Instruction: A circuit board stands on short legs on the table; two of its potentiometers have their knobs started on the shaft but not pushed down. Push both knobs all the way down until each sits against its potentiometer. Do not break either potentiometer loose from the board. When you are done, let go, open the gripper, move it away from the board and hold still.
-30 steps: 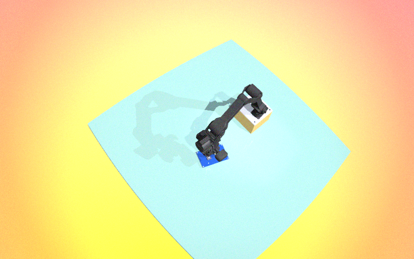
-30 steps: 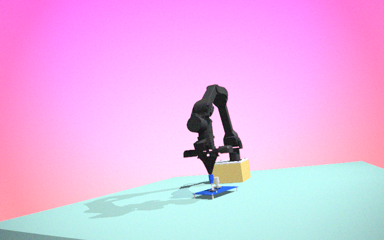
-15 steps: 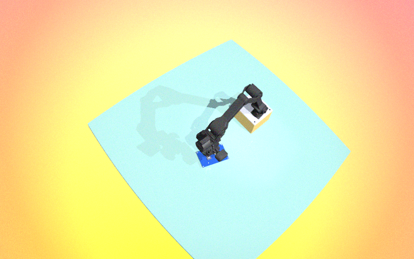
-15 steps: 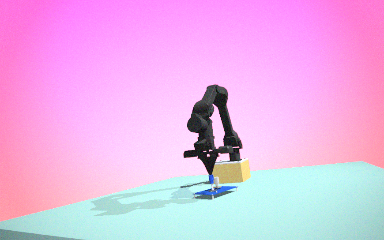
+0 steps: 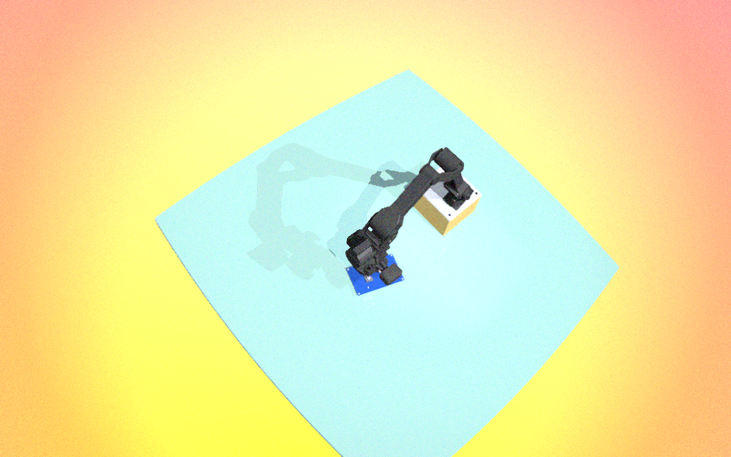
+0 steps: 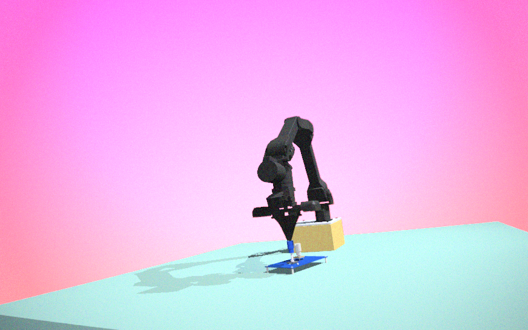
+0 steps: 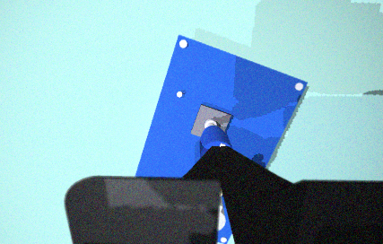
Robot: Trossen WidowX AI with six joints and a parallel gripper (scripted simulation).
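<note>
Right now the blue knob is 1 cm below my gripper tip. From my gripper tip the other things lie so: white knob 5 cm behind, 1 cm to the left, 3 cm below.
</note>
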